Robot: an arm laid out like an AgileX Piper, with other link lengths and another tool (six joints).
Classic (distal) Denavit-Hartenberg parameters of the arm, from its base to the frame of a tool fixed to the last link. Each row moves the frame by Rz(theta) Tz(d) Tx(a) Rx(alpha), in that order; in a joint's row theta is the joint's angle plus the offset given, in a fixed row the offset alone. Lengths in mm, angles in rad.
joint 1: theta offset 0; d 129.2; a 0; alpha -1.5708
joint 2: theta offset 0.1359; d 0; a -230.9; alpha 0
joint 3: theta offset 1.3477; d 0; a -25.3; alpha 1.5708
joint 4: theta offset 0; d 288.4; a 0; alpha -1.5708
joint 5: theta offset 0; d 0; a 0; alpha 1.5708
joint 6: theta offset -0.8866; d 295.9; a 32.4; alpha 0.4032
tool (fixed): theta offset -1.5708; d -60.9; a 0; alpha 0
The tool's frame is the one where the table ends.
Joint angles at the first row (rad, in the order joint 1, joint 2, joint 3, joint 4, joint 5, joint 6):
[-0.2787 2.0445 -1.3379 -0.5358 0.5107 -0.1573]
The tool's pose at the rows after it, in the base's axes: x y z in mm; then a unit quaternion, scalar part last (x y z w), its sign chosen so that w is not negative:
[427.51 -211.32 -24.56 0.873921 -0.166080 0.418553 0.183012]
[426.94 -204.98 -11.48 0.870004 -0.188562 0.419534 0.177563]
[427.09 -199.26 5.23 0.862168 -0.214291 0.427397 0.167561]
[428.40 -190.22 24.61 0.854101 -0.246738 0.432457 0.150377]
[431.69 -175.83 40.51 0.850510 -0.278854 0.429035 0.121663]
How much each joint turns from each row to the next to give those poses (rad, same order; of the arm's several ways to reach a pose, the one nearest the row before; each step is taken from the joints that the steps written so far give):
[0.0095 -0.0229 -0.0168 0.0257 0.0340 0.0020]
[0.0072 -0.0322 -0.0106 0.0451 0.0408 0.0032]
[0.0000 -0.0454 -0.0034 0.0533 0.0281 0.0000]
[0.0000 -0.0426 -0.0232 0.0795 0.0479 -0.0088]
[0.0000 -0.0210 -0.0477 0.1093 0.0657 -0.0293]

